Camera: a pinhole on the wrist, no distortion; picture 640 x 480 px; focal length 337.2 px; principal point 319.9 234.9 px. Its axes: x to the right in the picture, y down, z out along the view. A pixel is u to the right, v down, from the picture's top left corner.
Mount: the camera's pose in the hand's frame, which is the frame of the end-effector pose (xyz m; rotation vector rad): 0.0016 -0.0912 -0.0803 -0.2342 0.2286 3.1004
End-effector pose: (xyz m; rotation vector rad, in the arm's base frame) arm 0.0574 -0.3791 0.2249 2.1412 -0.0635 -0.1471
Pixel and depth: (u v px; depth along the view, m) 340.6 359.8 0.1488
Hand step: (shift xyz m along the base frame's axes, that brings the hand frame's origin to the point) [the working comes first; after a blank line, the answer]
In the camera's frame: 0.0091 0.0551 0.1488

-0.0419 0.0106 -0.1398
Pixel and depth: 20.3 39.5 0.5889
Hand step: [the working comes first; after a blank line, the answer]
In the camera's frame: -0.5232 -0.3413 0.5889

0.3753 -0.6610 -0.0444
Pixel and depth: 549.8 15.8 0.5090
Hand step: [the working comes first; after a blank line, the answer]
In the camera's frame: 0.3470 -0.3307 0.5090

-0.4392 -0.3942 0.1268
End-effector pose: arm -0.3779 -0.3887 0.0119 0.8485 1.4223 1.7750
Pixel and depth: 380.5 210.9 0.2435
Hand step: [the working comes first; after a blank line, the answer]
In the camera's frame: 0.0438 -0.0173 0.2435

0.1699 0.0190 -0.0147
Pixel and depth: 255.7 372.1 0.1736
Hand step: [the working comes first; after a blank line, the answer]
In the camera's frame: -0.0331 0.0706 0.1736

0.1000 0.0807 -0.1137
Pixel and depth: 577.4 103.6 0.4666
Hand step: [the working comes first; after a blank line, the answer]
In the camera's frame: 0.3563 -0.1817 0.4666

0.4507 -0.2163 0.1861
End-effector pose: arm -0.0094 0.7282 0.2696 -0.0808 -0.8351 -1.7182
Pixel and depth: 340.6 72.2 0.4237
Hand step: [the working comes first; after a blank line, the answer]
In the camera's frame: 0.0260 -0.2044 0.4237

0.0694 0.2209 0.2708
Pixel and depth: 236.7 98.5 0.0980
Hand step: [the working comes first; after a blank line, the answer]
In the camera's frame: -0.0242 -0.0396 0.0980

-0.0420 0.0004 -0.0026
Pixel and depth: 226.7 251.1 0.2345
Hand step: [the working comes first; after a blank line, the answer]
In the camera's frame: -0.0648 0.0113 0.2345

-0.1278 0.0707 0.1002
